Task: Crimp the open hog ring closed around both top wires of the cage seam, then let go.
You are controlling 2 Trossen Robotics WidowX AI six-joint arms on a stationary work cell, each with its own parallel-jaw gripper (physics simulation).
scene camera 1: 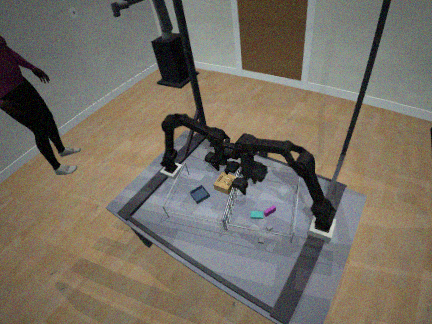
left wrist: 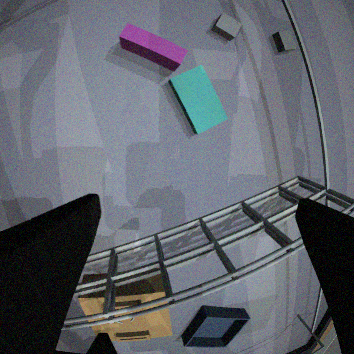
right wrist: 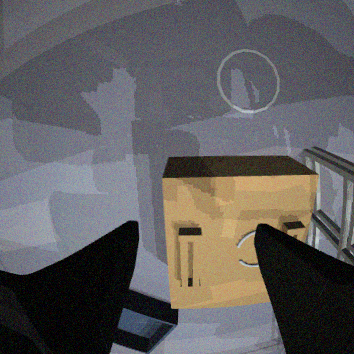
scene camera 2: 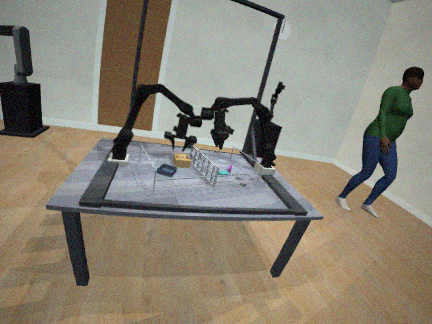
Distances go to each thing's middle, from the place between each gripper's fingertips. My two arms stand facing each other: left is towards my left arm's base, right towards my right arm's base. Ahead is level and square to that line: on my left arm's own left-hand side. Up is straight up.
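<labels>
The dark blue tray (right wrist: 142, 317) is 6 cm ahead of my left hand, 27 cm to the right of it and 13 cm below it. As for the tan block (right wrist: 210, 202), my left hand is 6 cm past it, 12 cm above it and 18 cm to the left of it.
From my right hand, I find the dark blue tray 70 mm to the right, 150 mm ahead and 50 mm below. The tan block is 30 mm ahead of my right hand, 30 mm to the left of it and 40 mm below it.
</labels>
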